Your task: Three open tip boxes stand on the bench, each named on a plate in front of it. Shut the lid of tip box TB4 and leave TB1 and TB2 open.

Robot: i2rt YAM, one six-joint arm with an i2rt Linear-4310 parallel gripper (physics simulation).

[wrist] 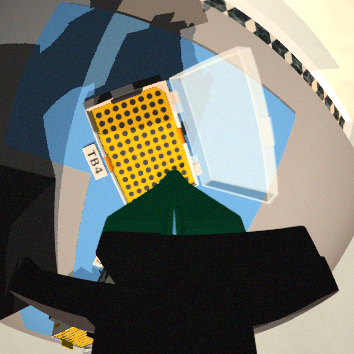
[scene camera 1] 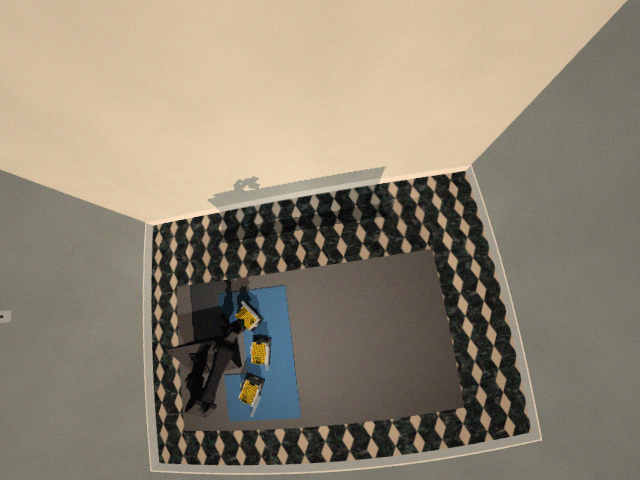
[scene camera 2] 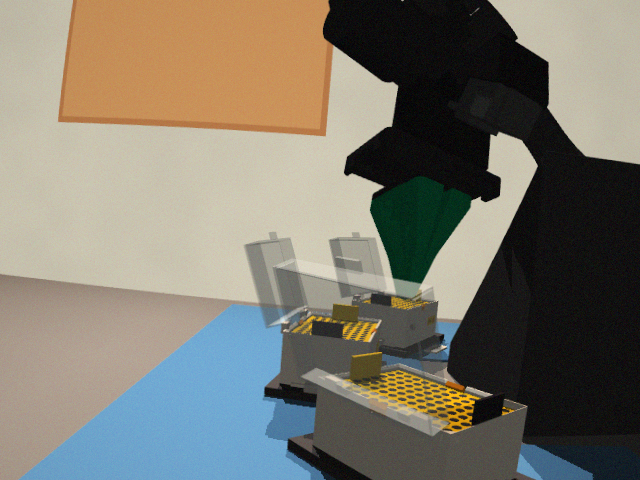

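Pixels of known places: gripper, fingertip midpoint: [wrist: 173,177] [scene camera 1: 243,319] [scene camera 2: 405,297]; arm's base, origin of the base link: [scene camera 1: 200,362] [scene camera 2: 631,288].
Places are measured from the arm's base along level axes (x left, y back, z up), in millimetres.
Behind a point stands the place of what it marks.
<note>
Tip box TB4 [scene camera 1: 248,317] @[y -271, x 251, z -67 mm] [scene camera 2: 400,325] [wrist: 145,145] @[y -254, x 252, z -66 mm] stands open with a yellow rack inside. Its plate [wrist: 94,161] @[y -208, x 201, z -122 mm] reads TB4. Its clear lid [scene camera 2: 356,258] [wrist: 230,130] stands up and back from the hinge side, on the right in the wrist view. My gripper [scene camera 1: 239,324] @[y -271, x 245, z 2 mm] [scene camera 2: 410,293] @[y -271, x 245, z 2 mm] [wrist: 173,177] @[y -271, x 245, z 2 mm] is shut and empty, its green fingertips over the end of TB4's rack nearest the wrist camera's bottom edge. Contact cannot be told. The middle box, TB2 [scene camera 1: 260,353] [scene camera 2: 330,356], and the near box, TB1 [scene camera 1: 250,392] [scene camera 2: 382,444] @[y -277, x 286, z -88 mm], are open with clear lids raised.
The boxes stand in a row on a blue mat [scene camera 1: 281,382] @[y -448, x -136, z -124 mm] [scene camera 2: 170,403] @[y -462, x 180, z -124 mm] on the grey-brown bench [scene camera 1: 372,330] @[y -996, x 150, z -127 mm]. TB1's raised clear lid overlaps the farther boxes in scene camera 2. The black arm [scene camera 1: 219,361] @[y -280, x 96, z 275 mm] [scene camera 2: 439,113] @[y -258, x 234, z 131 mm] stands beside the row. An orange board [scene camera 2: 196,62] hangs behind.
</note>
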